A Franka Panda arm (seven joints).
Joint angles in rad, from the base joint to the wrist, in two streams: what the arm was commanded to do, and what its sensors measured. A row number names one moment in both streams.
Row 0, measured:
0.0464, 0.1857, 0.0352, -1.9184, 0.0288, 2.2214, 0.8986
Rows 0 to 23, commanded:
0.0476, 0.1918, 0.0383, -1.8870, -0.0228, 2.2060, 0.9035
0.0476, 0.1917, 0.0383, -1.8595, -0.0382, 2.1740, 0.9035
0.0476, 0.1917, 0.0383, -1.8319, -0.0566, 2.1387, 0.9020
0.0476, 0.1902, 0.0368, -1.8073, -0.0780, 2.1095, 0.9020
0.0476, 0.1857, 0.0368, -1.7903, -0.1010, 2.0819, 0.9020
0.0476, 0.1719, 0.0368, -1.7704, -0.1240, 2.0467, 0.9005
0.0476, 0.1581, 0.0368, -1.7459, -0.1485, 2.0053, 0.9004
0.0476, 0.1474, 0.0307, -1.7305, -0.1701, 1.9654, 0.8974
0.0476, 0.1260, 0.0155, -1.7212, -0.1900, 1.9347, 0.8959
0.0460, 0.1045, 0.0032, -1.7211, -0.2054, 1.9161, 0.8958
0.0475, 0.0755, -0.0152, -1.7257, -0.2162, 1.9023, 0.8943
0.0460, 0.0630, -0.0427, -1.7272, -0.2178, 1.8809, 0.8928
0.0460, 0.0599, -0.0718, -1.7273, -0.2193, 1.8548, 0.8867
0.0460, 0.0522, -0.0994, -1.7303, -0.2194, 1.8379, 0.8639
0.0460, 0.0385, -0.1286, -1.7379, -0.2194, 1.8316, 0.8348
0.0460, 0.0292, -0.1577, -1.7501, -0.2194, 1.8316, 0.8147
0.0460, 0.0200, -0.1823, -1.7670, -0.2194, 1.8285, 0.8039
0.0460, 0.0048, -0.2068, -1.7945, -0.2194, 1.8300, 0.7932
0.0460, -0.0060, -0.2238, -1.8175, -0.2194, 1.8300, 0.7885
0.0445, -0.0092, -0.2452, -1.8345, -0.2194, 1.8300, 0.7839
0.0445, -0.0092, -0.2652, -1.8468, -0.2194, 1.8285, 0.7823
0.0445, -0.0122, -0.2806, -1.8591, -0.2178, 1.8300, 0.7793
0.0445, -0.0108, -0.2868, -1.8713, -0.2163, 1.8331, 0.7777
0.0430, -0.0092, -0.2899, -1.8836, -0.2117, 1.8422, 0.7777
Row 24, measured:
0.0384, 0.0189, -0.2763, -1.8292, -0.2032, 1.8378, 0.7817
